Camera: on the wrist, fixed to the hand. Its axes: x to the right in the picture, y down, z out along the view.
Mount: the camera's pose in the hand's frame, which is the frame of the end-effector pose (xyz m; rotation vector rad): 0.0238 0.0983 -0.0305 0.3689 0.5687 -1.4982
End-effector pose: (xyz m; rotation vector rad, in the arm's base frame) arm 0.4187 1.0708 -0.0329 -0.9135 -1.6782 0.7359
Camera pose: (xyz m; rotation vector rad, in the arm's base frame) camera 0.4651 1.1433 -0.0941 0.4627 -1.1771 -0.2570
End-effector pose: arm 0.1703 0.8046 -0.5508 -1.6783 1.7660 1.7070
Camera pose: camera 0.1037 0.7394 -0.5010 -2.3195 0.3636 0.2397
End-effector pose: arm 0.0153 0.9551 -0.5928 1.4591 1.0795 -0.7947
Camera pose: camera 0.1126 0.9912 -0.5729 -0.8742 -2.4257 1.5459
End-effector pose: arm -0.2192 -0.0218 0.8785 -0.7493 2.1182 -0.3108
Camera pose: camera -0.2938 0.0400 0.8363 -2.0459 1.4185 -1.7828
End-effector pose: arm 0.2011 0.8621 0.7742 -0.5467 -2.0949 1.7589
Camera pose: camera 0.2024 0.9152 0.6829 0.5102 -1.0602 0.8258
